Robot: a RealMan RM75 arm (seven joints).
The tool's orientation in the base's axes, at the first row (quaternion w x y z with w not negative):
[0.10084, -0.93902, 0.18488, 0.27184]
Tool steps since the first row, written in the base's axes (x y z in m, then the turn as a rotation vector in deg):
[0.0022, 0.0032, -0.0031, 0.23, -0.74, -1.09]
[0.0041, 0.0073, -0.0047, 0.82, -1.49, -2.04]
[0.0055, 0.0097, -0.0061, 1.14, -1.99, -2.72]
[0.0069, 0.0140, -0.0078, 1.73, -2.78, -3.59]
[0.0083, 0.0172, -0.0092, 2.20, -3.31, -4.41]
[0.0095, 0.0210, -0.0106, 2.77, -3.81, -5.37]
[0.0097, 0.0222, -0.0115, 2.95, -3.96, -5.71]
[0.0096, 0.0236, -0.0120, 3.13, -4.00, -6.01]
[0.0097, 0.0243, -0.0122, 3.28, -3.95, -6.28]
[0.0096, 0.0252, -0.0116, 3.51, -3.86, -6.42]
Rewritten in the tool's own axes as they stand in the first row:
[0.0025, -0.0035, 0.0025, 0.99, 0.68, 0.58]
[0.0037, -0.0079, 0.0041, 2.20, 1.21, 0.88]
[0.0048, -0.0105, 0.0053, 2.97, 1.60, 1.15]
[0.0056, -0.0148, 0.0073, 4.14, 2.16, 1.36]
[0.0065, -0.0182, 0.0087, 5.11, 2.52, 1.67]
[0.0071, -0.0220, 0.0104, 6.23, 2.84, 2.05]
[0.0074, -0.0231, 0.0114, 6.60, 2.93, 2.21]
[0.0072, -0.0243, 0.0123, 6.92, 2.92, 2.36]
[0.0072, -0.0250, 0.0126, 7.17, 2.84, 2.53]
[0.0065, -0.0258, 0.0124, 7.40, 2.68, 2.56]

